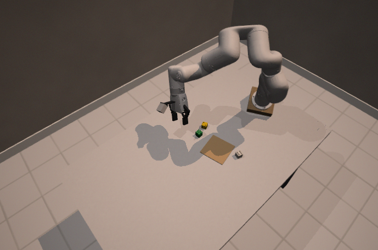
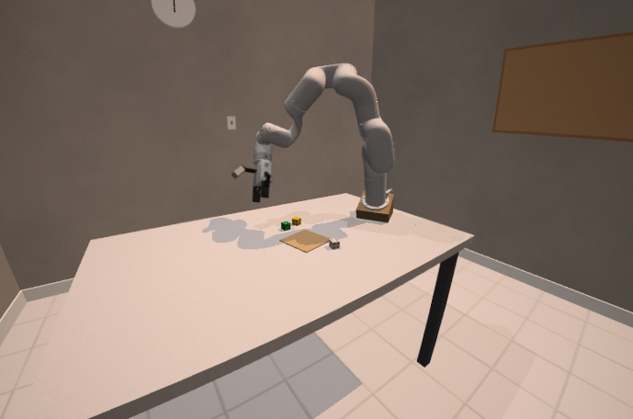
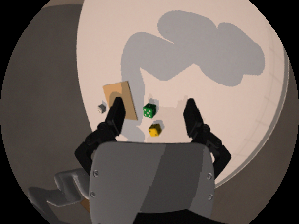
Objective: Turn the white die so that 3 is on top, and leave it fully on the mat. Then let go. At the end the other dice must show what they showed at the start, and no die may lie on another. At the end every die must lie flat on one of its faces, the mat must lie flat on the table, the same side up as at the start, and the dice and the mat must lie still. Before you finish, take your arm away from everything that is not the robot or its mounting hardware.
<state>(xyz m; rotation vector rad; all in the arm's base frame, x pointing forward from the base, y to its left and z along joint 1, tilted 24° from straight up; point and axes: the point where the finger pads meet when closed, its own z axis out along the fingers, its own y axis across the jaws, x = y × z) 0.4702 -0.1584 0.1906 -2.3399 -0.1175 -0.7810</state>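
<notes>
Now: the yellow die 150 mm behind my hand, 120 mm below it and 30 mm to the left of it. Round my hand: green die (120 mm below, 90 mm behind, 50 mm to the left); white die (290 mm to the left, 180 mm behind, 120 mm below); mat (190 mm to the left, 130 mm below, 110 mm behind).
</notes>
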